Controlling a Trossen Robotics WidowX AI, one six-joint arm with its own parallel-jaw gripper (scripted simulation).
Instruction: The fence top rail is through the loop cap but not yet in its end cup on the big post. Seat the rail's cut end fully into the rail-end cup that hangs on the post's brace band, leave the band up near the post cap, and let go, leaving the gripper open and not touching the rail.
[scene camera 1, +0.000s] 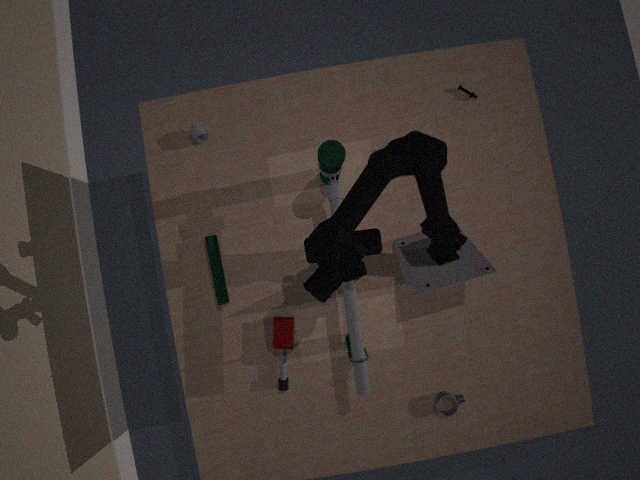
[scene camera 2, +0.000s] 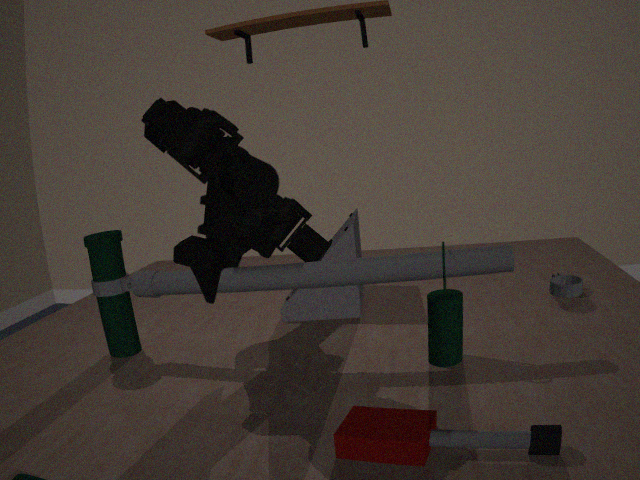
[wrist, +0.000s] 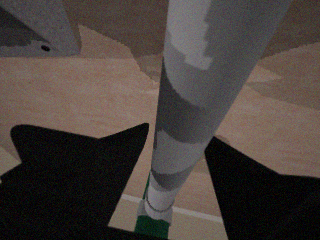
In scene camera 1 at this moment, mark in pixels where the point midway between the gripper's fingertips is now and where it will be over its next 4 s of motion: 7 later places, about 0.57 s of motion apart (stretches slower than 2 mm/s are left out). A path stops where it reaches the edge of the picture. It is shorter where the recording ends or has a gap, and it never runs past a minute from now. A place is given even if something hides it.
My gripper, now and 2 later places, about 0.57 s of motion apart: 340, 238; 343, 252; 344, 256
